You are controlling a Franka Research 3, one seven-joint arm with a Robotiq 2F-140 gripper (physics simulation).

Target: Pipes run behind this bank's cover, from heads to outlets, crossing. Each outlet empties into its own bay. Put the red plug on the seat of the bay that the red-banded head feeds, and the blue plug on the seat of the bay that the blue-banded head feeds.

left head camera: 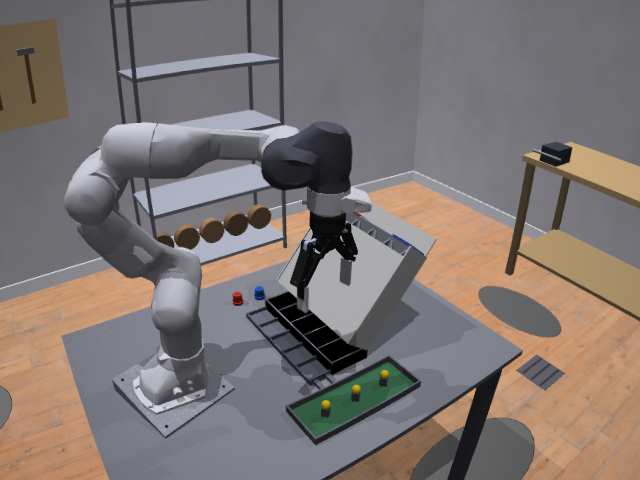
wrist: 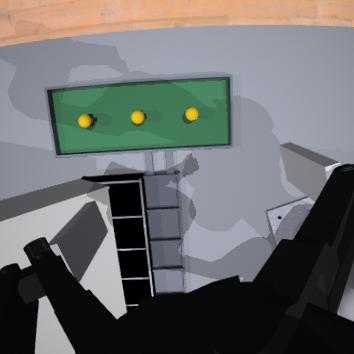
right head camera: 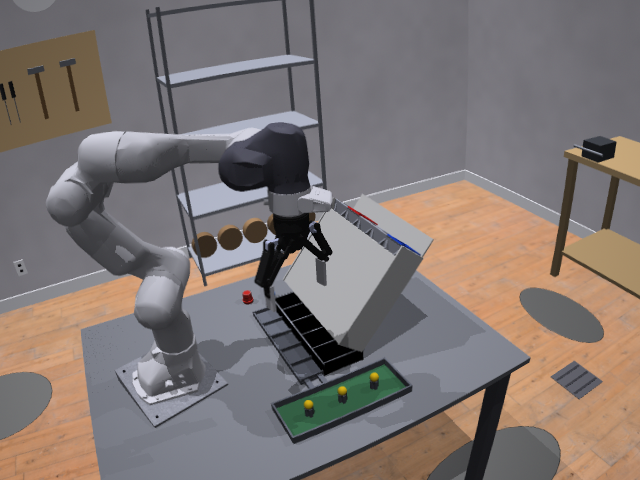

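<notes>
The red plug (left head camera: 237, 298) (right head camera: 247, 297) and blue plug (left head camera: 259, 292) stand on the table left of the bank; the blue one is hidden in the right head view. The bank's pale sloping cover (left head camera: 374, 268) (right head camera: 348, 273) (wrist: 107, 255) hides the pipes. A red band (left head camera: 360, 215) (right head camera: 361, 214) and a blue band (right head camera: 403, 243) (left head camera: 408, 243) mark heads along its top. Black bays (left head camera: 311, 326) (right head camera: 307, 324) line its foot, beside a row of grey compartments (wrist: 162, 220). My gripper (left head camera: 324, 285) (right head camera: 295, 285) (wrist: 189, 190) is open and empty, above the bays and the cover's lower part.
A green tray (left head camera: 341, 412) (right head camera: 325, 412) (wrist: 165, 137) with three yellow-topped pegs lies near the bank's near end. The robot's base plate (left head camera: 173, 426) (right head camera: 160, 417) is at the table's left. A shelf unit (left head camera: 282, 155) stands behind the table and a wooden bench (left head camera: 518, 222) at right.
</notes>
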